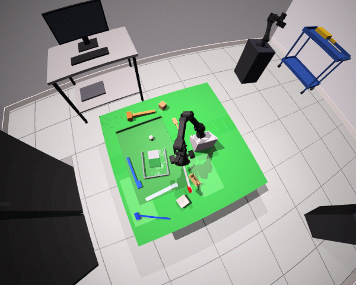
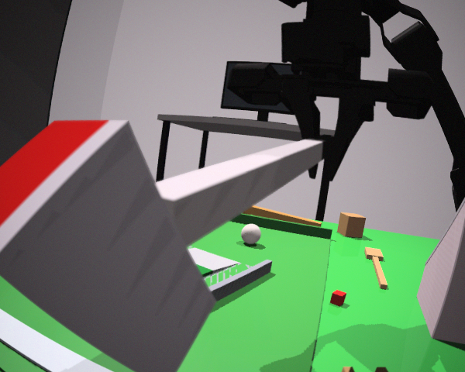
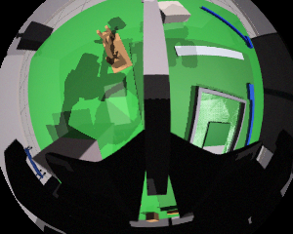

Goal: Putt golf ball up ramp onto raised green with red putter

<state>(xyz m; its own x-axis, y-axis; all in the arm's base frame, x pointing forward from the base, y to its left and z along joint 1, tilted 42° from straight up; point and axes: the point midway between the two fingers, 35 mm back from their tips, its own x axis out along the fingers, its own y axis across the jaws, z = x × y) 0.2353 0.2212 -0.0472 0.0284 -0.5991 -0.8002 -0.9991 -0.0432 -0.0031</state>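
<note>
Right now my gripper tip is 120 mm to the right of the putter, 10 mm below it and 10 mm past it. The rest, counted from my gripper tip: red cube (170 mm below, 150 mm to the right, 30 mm behind); then grey frame (210 mm ahead, 170 mm below, 60 mm to the right); then white bar (210 mm ahead, 180 mm to the left, 170 mm below).
</note>
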